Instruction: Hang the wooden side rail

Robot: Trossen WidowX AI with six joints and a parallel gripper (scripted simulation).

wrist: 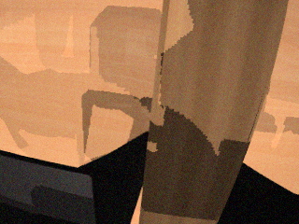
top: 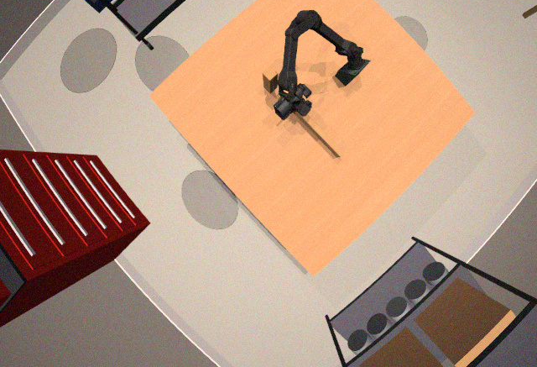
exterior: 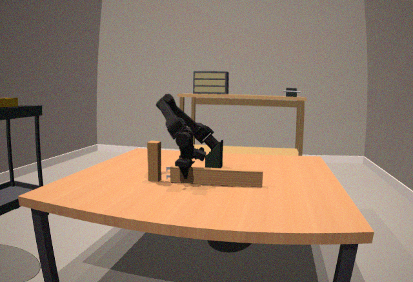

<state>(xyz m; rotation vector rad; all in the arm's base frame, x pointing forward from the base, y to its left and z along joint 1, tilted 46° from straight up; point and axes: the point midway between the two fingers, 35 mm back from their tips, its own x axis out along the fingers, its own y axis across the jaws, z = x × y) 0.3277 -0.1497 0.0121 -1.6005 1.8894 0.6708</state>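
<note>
Right now the headboard post is 15 cm to the right of my gripper tip, 7 cm above it and 2 cm behind it.
</note>
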